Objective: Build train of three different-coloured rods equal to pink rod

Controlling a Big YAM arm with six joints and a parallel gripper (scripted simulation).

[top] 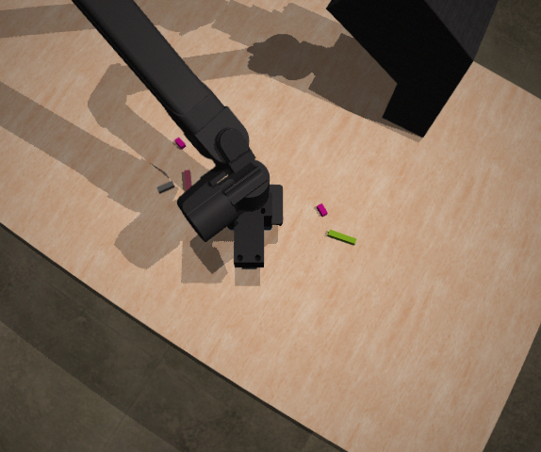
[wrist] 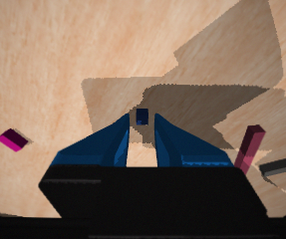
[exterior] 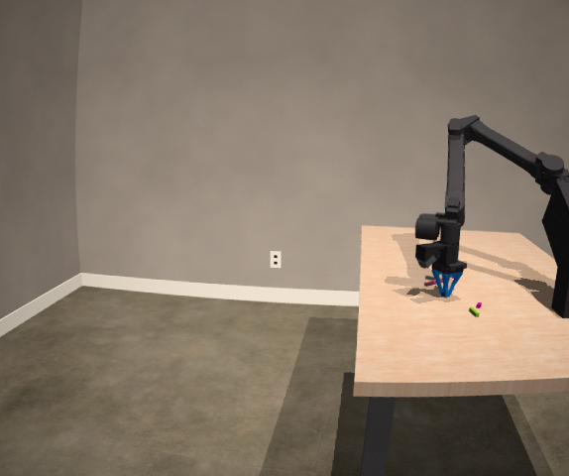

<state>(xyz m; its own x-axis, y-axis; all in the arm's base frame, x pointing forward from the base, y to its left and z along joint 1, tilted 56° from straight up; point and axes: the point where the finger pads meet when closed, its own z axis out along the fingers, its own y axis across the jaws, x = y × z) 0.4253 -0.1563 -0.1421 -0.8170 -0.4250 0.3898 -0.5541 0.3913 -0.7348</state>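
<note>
My hand is 1 cm above the blue rod. Round my hand: grey rod (16 cm to the right, 3 cm ahead, 1 cm below); pink rod (12 cm to the right, 2 cm ahead, 1 cm below); lime rod (15 cm to the left, 7 cm behind, 1 cm below).
</note>
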